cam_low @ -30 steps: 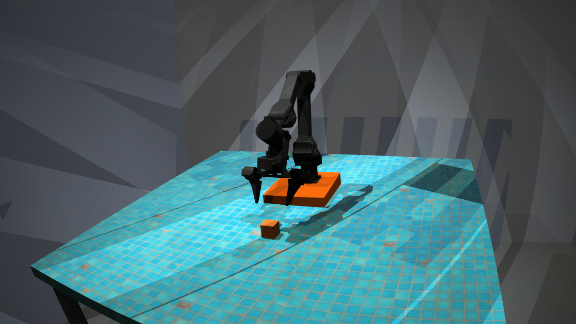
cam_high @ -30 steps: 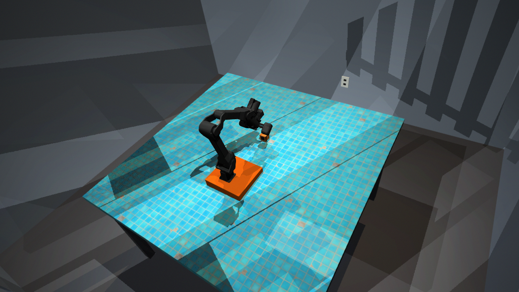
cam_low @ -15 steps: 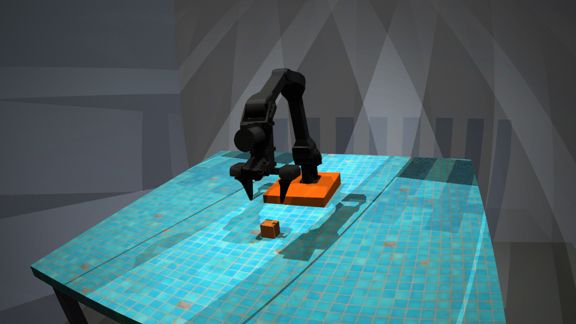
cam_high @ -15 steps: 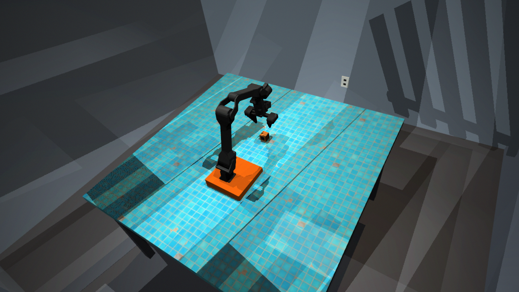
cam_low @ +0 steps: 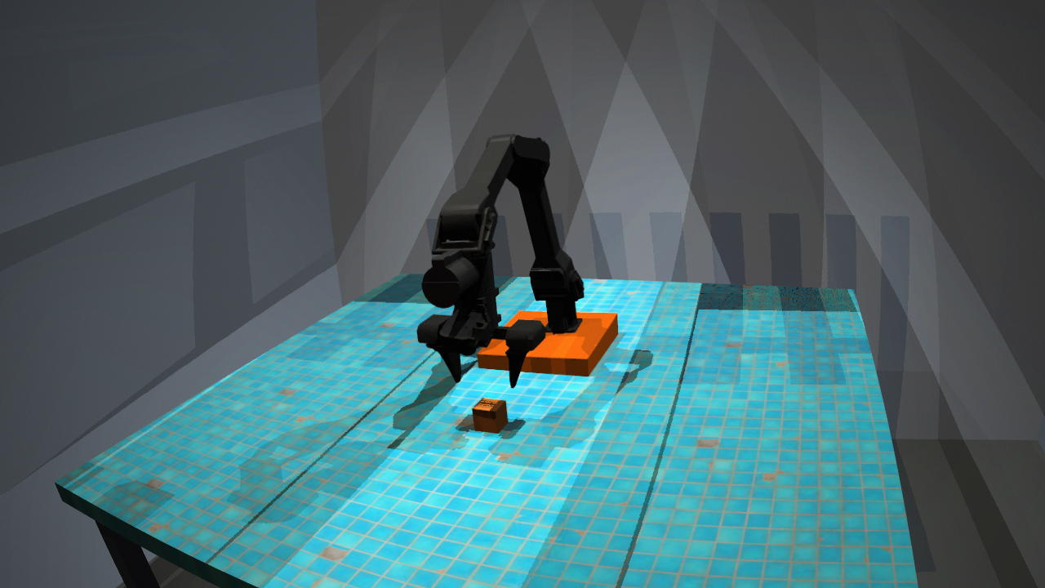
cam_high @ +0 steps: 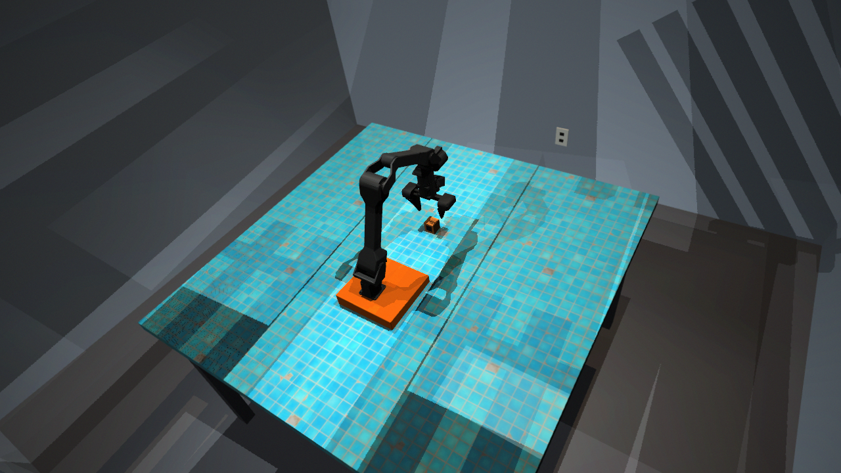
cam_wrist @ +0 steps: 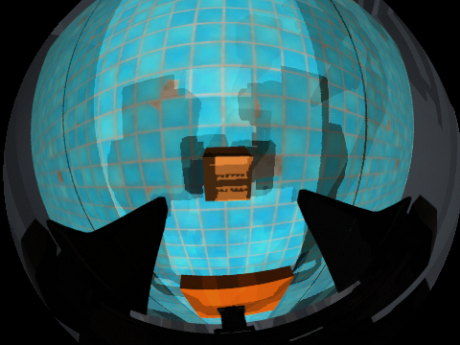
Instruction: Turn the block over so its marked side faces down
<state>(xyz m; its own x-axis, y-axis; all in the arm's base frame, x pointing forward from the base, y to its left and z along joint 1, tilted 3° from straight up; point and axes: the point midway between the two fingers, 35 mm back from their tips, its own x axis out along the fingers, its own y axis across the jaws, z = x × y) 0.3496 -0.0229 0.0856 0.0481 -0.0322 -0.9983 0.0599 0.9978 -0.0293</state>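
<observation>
The orange block is 5 cm below my gripper tip and 1 cm behind it.
</observation>
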